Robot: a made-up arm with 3 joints. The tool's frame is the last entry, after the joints.
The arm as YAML. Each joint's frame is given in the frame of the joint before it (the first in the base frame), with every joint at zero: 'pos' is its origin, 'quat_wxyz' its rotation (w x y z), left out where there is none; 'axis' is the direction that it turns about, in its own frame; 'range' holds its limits. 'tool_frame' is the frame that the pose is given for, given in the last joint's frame.
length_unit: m
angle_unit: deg
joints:
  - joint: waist
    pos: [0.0, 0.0, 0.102]
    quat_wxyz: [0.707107, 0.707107, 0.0, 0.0]
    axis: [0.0, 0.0, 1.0]
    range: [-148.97, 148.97]
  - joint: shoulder
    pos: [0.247, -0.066, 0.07]
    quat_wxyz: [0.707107, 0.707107, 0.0, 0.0]
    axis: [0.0, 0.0, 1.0]
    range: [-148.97, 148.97]
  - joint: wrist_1
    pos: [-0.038, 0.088, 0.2]
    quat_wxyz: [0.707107, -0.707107, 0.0, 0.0]
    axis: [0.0, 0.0, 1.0]
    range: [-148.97, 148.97]
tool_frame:
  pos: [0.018, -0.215, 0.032]
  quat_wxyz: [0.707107, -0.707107, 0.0, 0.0]
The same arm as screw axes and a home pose.
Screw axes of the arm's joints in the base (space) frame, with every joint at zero. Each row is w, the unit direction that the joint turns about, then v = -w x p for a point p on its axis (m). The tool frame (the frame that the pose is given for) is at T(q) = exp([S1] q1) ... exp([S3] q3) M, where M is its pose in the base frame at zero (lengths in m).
S1 = (0, -1, 0, 0.102, 0, 0)
S2 = (0, 0, -1, 0.07, 0.247, 0)
S3 = (0, -1, 0, -0.164, 0, -0.209)
M: xyz 0.227 -0.19 -0.379 (m) quaternion w x y z 1 0 0 0
Joint limits (deg, base to tool): -148.97..148.97 -148.97..148.97 -148.97..148.97

